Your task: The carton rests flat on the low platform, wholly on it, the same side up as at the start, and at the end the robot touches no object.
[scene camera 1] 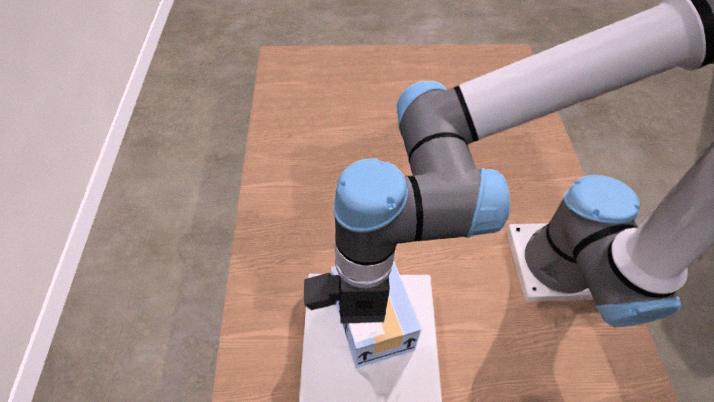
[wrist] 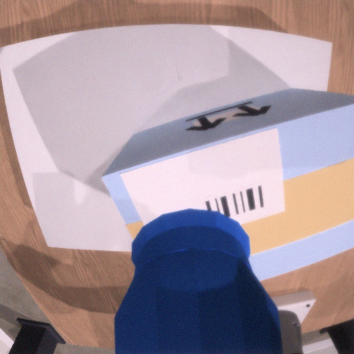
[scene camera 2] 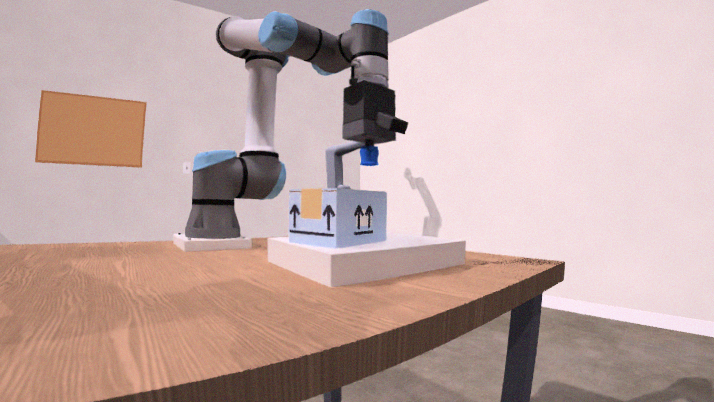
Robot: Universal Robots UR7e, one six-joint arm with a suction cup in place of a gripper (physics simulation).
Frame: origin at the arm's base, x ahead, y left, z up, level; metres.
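Seen in the pictures: hand, its tool point: (scene camera 2: 369, 164); arm's base, origin of its link: (scene camera 1: 560, 260) (scene camera 2: 212, 236).
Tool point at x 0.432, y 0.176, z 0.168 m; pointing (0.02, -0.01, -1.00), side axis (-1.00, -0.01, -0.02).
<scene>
Pixels of each thing's top centre, then the offset from my tool point to it. Level surfaces: height alone.
- light-blue carton, centre of its top: (scene camera 1: 374, 297) (scene camera 2: 340, 190) 0.047 m right, 0.028 m back, 0.050 m down
- low white platform, centre of its top: (scene camera 1: 370, 353) (scene camera 2: 367, 240) 0.016 m left, 0.021 m back, 0.146 m down
- wooden table, height of its surface: 0.194 m down
The light-blue carton (scene camera 1: 390, 345) (scene camera 2: 313, 237) (wrist: 310, 145) stands flat and upright on the low white platform (scene camera 1: 320, 370) (scene camera 2: 395, 265) (wrist: 45, 90), its printed arrows pointing up in scene camera 2. It is turned slightly against the platform's sides. In scene camera 2 its left lower corner is close to the platform's edge; its far lower edges are hidden. My gripper, a blue suction cup (scene camera 2: 369, 165) (wrist: 191, 235), hangs above the carton's top with a visible gap and holds nothing. In scene camera 1 the cup is hidden under the black tool body.
The wooden table (scene camera 1: 295, 125) (scene camera 2: 150, 310) carries the platform and the robot's white base plate (scene camera 1: 517, 260) (scene camera 2: 215, 244). A grey bent shape (scene camera 2: 332, 167) shows behind the carton; what it is I cannot tell. An orange panel (scene camera 2: 90, 130) is on the wall.
</scene>
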